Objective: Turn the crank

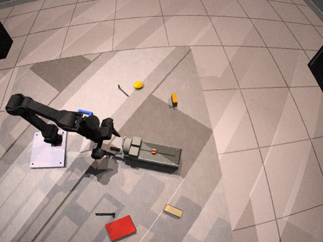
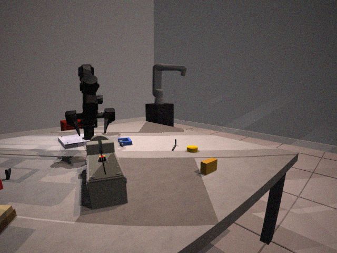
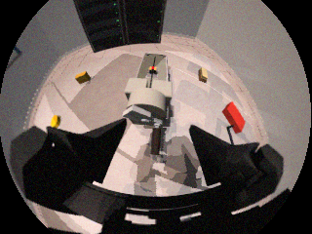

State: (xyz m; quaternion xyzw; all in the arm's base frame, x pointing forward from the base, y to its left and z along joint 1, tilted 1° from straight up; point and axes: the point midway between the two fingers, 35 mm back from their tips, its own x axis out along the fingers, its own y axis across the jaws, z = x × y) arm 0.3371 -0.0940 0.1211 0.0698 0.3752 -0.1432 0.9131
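Right now the dark crank handle is 5 cm below my gripper tip, 2 cm behind it and 1 cm to the left of it. Round my gripper tip: blue block (24 cm to the left, 20 cm behind, 11 cm below); red plate (36 cm to the right, 11 cm below, 3 cm behind); red pointer (16 cm ahead, 4 cm below, 3 cm to the right).
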